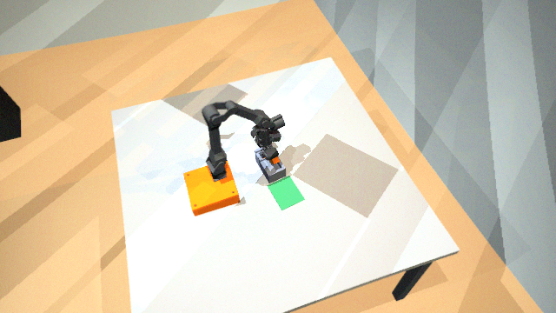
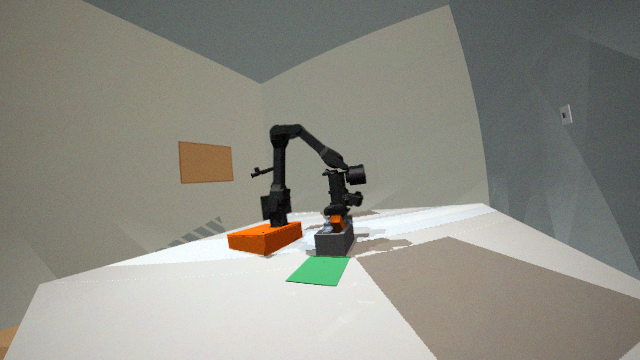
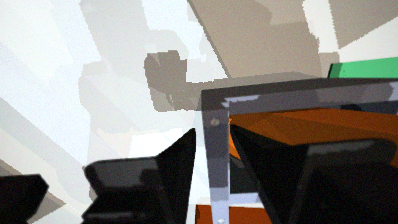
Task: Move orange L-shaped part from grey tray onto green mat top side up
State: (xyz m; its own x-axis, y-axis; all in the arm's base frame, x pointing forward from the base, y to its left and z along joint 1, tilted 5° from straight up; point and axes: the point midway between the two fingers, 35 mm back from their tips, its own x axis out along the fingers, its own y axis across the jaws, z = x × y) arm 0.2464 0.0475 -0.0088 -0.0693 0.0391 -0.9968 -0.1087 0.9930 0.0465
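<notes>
My gripper tip is now 5 cm to the left of the orange L-shaped part and 1 cm below it. From my gripper tip the other things lie so: green mat 2 cm ahead, 22 cm to the right, 5 cm below.
</notes>
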